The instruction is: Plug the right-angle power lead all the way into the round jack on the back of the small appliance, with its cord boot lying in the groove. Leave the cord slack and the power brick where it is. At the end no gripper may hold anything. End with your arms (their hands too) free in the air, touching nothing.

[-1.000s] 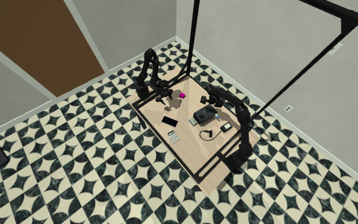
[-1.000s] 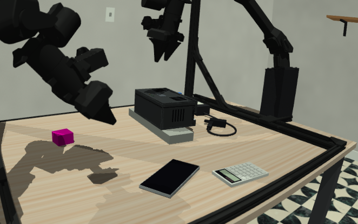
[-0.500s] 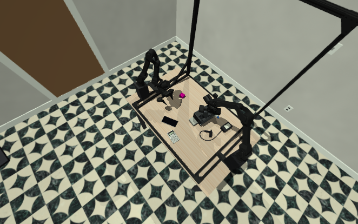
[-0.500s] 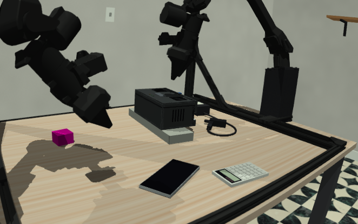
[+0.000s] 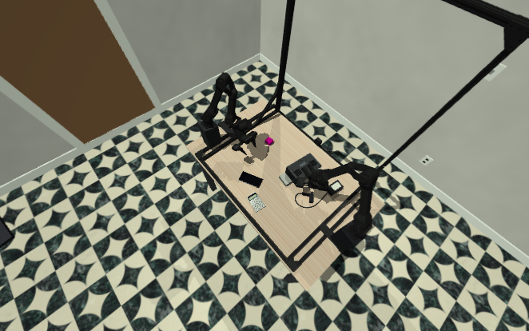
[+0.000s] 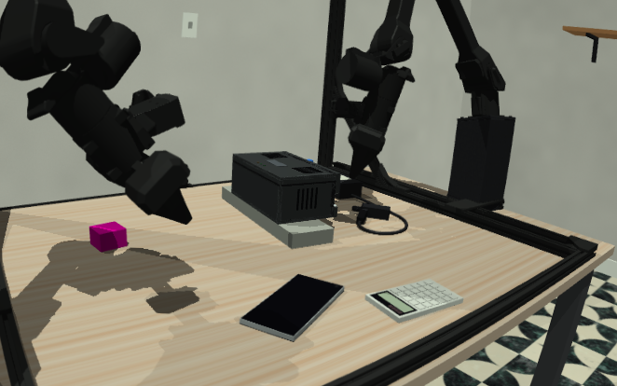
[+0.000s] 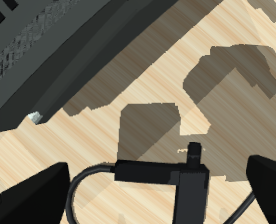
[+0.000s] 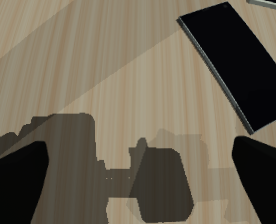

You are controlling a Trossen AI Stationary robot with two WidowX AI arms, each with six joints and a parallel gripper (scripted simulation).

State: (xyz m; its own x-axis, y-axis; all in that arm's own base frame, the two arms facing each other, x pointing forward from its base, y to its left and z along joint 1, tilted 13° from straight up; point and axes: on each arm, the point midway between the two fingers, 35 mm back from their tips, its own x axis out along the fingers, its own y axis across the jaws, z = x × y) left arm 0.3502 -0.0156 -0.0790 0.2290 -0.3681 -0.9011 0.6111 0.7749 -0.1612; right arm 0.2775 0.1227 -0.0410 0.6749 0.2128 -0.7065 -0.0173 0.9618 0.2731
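The black right-angle power lead is 20 mm ahead of my left hand, 30 mm to the left of it and 110 mm below it. Also, from my left hand: grey base 100 mm behind, 130 mm to the right, 110 mm below; then cube 150 mm behind, 440 mm to the right, 110 mm below; then white calculator 270 mm ahead, 220 mm to the right, 120 mm below.
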